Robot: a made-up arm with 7 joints.
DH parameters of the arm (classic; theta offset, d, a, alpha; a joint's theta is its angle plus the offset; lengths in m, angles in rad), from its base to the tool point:
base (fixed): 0 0.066 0 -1.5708
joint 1: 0 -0.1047 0.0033 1.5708
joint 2: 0 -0.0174 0.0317 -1.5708
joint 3: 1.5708 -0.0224 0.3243 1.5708
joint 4: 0 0.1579 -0.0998 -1.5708
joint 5: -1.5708 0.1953 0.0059 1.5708
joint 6: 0 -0.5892 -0.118 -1.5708
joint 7: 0 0.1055 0.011 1.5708
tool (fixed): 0 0.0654 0 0
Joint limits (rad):
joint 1: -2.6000..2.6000
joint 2: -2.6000..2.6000
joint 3: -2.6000..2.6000
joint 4: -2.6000..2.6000
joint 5: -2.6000..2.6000
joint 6: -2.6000..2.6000
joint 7: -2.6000..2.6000
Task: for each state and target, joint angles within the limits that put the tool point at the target. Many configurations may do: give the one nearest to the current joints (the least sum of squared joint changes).
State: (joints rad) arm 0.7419 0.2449 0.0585 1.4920 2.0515 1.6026 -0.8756
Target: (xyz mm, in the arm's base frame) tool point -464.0 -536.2 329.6
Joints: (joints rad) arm 1.1582 -0.1347 0.4067 1.8627 2.1405 1.5852 -1.0065
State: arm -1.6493 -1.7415 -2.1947 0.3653 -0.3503 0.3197 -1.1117
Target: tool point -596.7 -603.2 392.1
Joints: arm -1.5522 -1.6365 -2.2045 0.2541 -0.4632 0.2554 -1.1840
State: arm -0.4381 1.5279 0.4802 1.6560 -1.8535 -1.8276 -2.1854
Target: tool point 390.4 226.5 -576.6
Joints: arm -0.1599 1.4140 1.1976 1.4111 -1.6019 -1.7582 -1.9457
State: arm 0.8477 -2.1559 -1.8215 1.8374 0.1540 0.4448 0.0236
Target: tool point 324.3 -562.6 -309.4
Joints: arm 1.1602 -1.5823 -1.6273 0.8371 -0.2059 0.3836 0.0960
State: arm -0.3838 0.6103 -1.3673 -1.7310 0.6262 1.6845 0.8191
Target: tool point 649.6 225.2 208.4
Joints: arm -0.4753 0.9659 -1.5081 -1.1827 0.3154 1.4858 0.9652
